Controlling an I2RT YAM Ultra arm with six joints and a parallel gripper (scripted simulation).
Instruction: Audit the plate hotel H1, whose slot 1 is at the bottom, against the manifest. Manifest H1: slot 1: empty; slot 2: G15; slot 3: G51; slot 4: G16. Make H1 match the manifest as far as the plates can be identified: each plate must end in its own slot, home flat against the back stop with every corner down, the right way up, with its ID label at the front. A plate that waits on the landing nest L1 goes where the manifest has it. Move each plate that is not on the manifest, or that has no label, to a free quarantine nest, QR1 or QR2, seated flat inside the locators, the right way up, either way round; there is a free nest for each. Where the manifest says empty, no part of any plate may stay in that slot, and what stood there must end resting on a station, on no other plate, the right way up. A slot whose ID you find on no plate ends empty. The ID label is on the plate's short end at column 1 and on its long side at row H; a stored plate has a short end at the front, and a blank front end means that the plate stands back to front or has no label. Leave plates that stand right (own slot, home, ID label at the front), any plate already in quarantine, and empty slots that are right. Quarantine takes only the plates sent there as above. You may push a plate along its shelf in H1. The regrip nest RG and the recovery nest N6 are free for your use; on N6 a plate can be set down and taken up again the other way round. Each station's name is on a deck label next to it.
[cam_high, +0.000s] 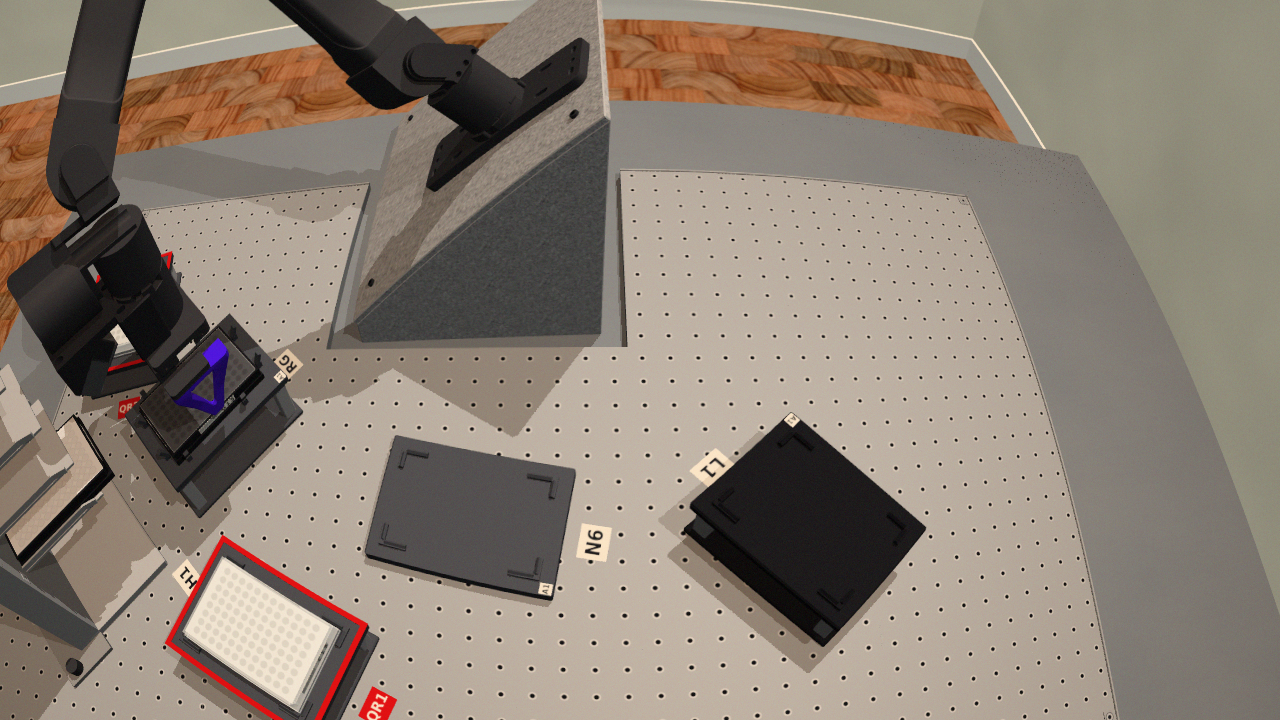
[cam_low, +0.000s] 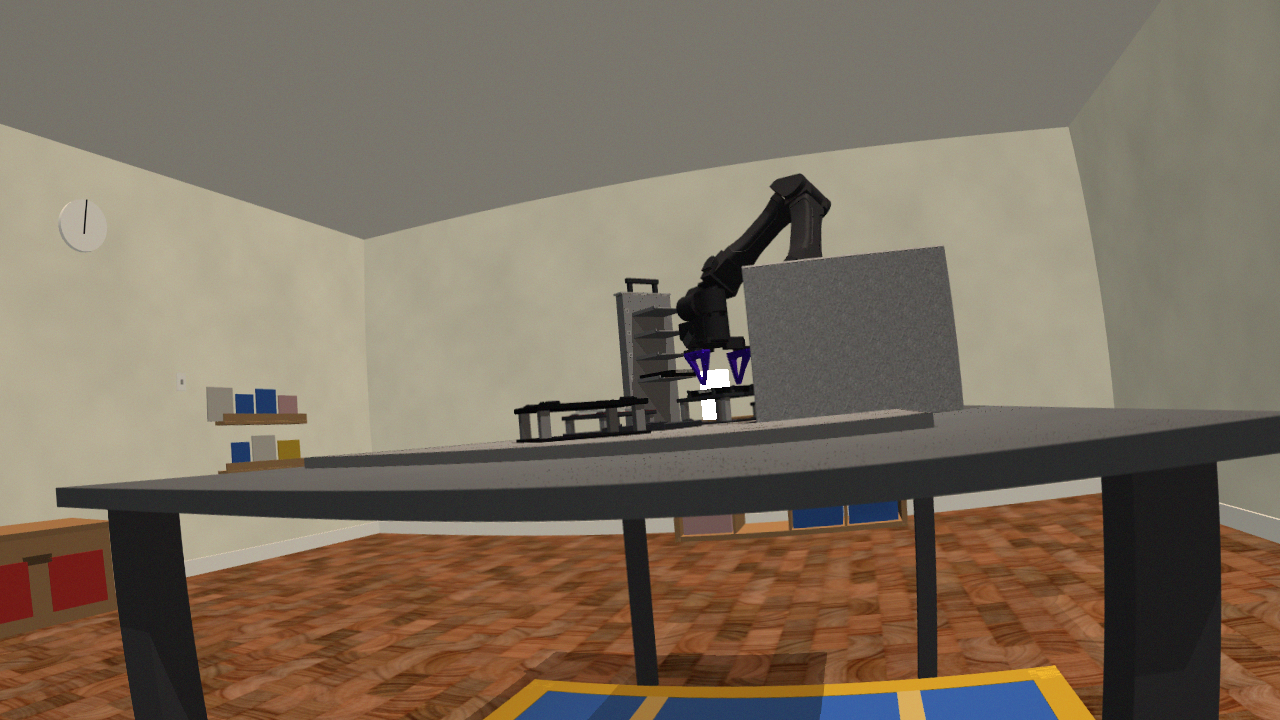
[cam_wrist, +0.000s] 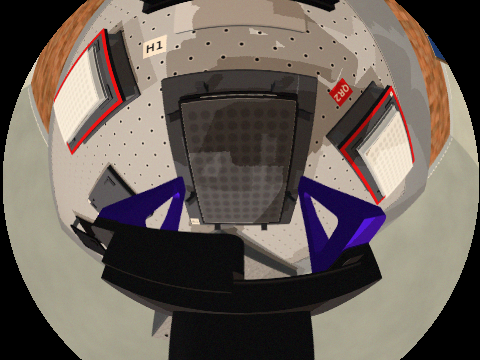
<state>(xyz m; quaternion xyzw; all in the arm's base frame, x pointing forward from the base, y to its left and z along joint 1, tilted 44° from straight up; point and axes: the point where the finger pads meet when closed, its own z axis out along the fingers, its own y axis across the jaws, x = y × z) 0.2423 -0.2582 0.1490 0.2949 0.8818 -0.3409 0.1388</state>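
The regrip nest RG is 3 cm below my hand. Round my hand: plate hotel H1: 21 cm ahead, 16 cm to the right, 7 cm above; quarantine nest QR2: 12 cm behind, 17 cm to the right, 5 cm below; quarantine nest QR1: 22 cm ahead, 10 cm to the left, 5 cm below.
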